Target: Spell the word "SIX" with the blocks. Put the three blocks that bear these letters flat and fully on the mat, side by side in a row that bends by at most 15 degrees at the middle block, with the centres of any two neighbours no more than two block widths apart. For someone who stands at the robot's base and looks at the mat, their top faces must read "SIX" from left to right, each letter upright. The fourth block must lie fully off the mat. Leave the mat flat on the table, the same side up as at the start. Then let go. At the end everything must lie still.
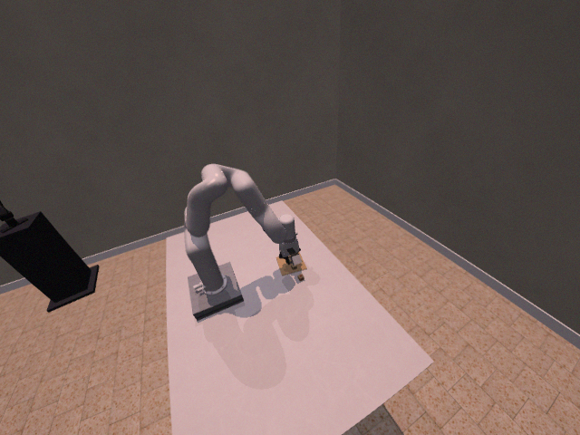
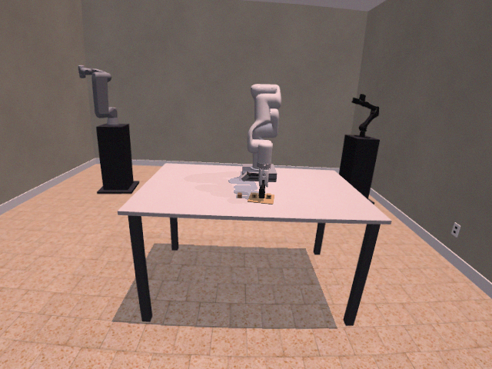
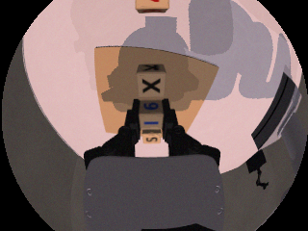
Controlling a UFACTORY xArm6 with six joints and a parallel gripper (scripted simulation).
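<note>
My gripper is now 30 mm above the tan mat.
</note>
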